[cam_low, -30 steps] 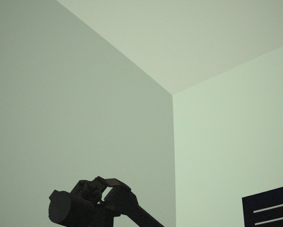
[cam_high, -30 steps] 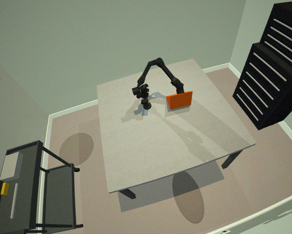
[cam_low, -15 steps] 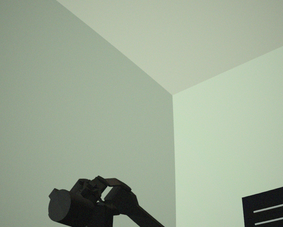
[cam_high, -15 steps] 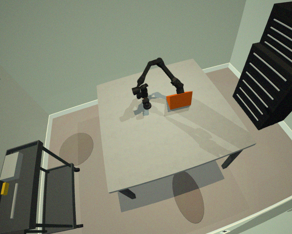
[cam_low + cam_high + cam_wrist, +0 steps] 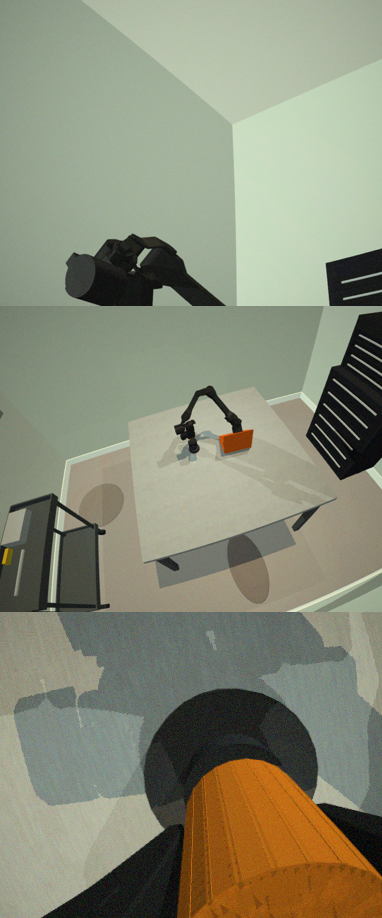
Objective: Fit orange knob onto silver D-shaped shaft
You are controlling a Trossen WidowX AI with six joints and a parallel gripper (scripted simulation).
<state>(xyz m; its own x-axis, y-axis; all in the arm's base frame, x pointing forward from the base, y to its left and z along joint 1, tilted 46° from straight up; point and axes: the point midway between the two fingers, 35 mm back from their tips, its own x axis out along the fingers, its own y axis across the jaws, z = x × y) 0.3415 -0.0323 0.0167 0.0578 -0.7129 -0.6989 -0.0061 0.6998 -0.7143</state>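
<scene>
Right now the orange knob is 3 cm above my gripper tip. From my gripper tip the other things lie so: round black pedestal 4 cm below.
</scene>
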